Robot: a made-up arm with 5 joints.
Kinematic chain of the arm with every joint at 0, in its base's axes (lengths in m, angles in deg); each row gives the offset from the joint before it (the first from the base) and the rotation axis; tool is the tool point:
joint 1: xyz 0 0 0.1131 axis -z
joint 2: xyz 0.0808 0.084 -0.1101 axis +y
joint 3: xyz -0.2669 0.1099 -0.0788 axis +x
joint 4: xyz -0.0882 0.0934 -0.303 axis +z
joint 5: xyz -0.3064 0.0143 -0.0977 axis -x
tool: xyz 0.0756 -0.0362 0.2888
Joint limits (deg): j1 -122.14..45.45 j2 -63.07..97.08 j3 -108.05..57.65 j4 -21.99..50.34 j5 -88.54..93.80
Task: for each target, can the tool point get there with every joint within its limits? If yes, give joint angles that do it. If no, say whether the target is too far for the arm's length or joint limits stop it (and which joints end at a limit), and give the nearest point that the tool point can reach.
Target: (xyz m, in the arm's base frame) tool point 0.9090 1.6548 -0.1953
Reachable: no: too far | nearest point 0.3109 0.8165 -0.1386 | short by 1.031 m
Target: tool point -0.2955 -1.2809 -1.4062
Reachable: no: too far | nearest point -0.2161 -0.6024 -0.6622 | short by 1.010 m
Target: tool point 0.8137 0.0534 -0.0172
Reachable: no: joint limits stop it (at a limit: joint 1, joint 5) | nearest point 0.4460 -0.1308 -0.0155 | short by 0.411 m
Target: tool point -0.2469 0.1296 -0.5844
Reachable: yes | joints -17.76 -12.39 37.45 33.72 -72.57
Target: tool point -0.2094 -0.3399 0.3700
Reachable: yes | joints -28.40 54.22 -51.16 7.78 -70.70
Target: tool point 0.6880 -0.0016 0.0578
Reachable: no: joint limits stop it (at a limit: joint 1, joint 5) | nearest point 0.4432 -0.1257 0.0547 | short by 0.275 m
